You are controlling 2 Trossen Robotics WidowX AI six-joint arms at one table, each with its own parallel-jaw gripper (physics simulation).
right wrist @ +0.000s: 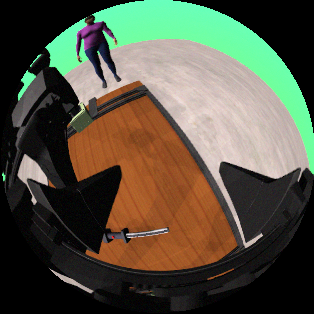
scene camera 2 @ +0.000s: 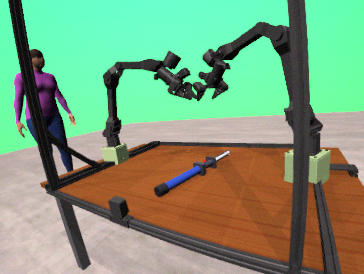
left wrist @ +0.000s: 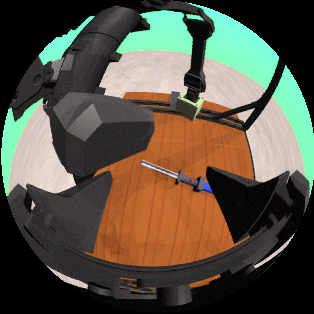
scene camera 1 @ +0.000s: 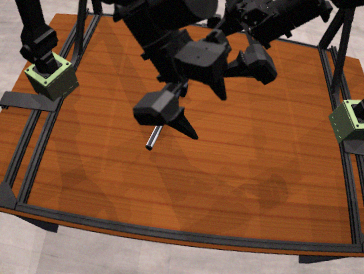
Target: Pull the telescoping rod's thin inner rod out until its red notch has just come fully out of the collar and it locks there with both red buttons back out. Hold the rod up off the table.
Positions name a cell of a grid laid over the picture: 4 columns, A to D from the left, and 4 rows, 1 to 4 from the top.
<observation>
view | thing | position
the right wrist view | my right gripper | C3
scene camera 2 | telescoping rod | C3
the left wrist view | my left gripper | C3
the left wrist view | my right gripper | A3
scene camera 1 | my left gripper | C1
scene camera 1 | my right gripper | C2
</observation>
